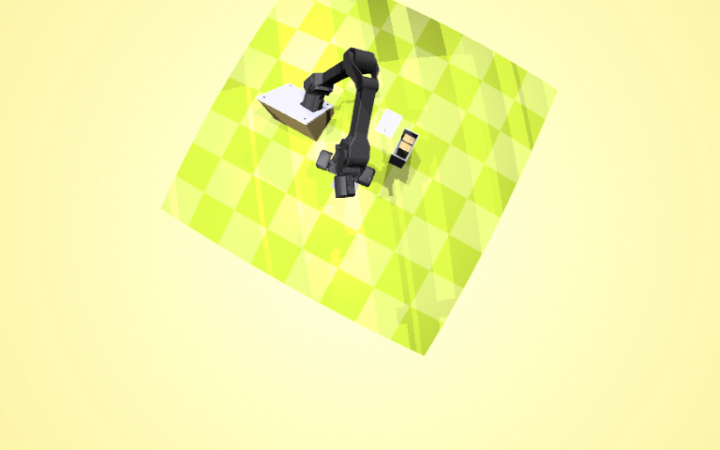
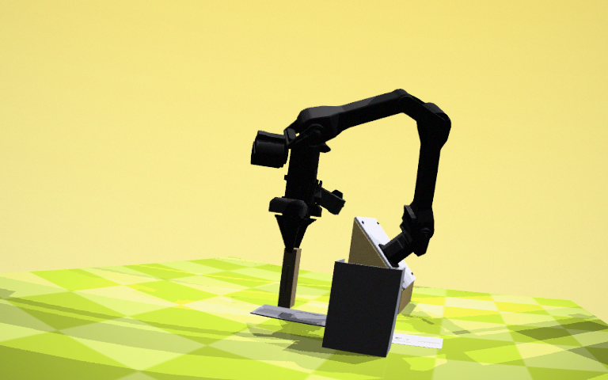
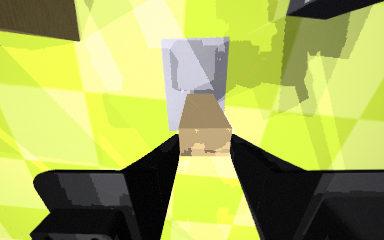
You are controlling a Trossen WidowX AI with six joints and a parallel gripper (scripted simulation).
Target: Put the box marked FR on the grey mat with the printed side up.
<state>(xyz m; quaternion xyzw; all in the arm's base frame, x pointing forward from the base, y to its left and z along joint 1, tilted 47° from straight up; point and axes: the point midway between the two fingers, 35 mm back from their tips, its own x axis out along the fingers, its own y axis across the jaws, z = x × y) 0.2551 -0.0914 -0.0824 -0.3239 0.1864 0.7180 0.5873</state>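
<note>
Now: gripper tip 10 mm past the grey mat, 10 mm to the right of it and 130 mm above it. Also, from my gripper tip: thin white slab 280 mm to the left, 130 mm below.
</note>
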